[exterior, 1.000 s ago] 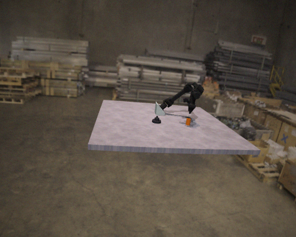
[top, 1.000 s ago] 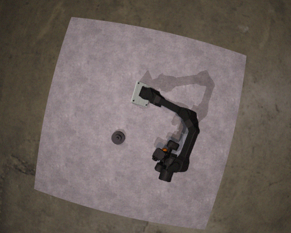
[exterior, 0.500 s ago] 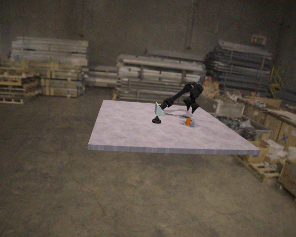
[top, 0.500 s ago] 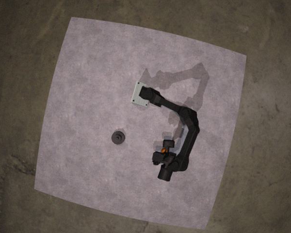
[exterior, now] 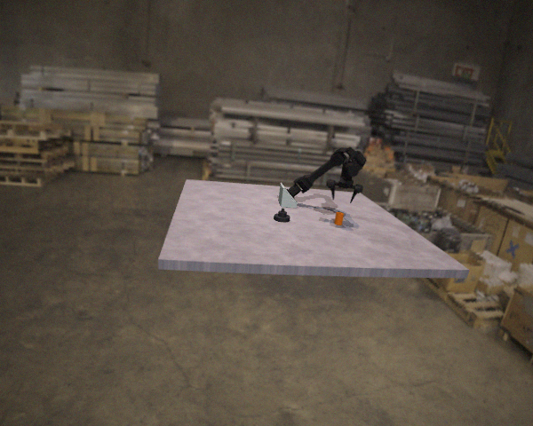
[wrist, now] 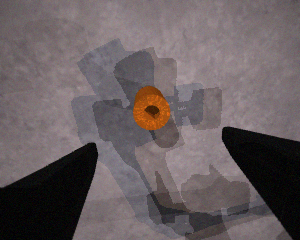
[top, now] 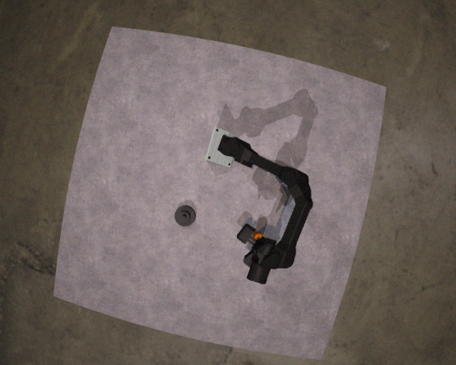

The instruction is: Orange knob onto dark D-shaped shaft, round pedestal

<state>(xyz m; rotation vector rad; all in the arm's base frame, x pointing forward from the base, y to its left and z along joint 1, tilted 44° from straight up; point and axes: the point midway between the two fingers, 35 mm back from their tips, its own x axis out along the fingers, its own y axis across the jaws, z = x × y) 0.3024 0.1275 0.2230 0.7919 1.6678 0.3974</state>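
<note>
Right now my gripper tip is 9 cm above the orange knob. From my gripper tip the other things lie so: dark pedestal: 2 cm ahead, 30 cm to the right, 9 cm below.
</note>
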